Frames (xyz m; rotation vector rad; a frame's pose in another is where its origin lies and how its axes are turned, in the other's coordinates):
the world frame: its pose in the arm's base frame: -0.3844 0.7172 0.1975 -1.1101 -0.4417 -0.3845
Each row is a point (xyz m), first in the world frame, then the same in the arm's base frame.
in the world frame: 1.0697 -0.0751 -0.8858
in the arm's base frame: 0.6176 -0.2051 0.4804
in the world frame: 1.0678 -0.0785 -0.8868
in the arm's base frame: 0.6144 -0.2072 0.4817
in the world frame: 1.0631 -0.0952 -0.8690
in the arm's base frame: 0.5993 -0.1971 0.4987
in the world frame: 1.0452 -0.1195 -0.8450
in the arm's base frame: 0.5683 -0.1834 0.5170
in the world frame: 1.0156 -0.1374 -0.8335
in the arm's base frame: 0.5324 -0.1777 0.5196
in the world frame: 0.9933 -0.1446 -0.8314
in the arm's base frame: 0.5095 -0.1769 0.5143
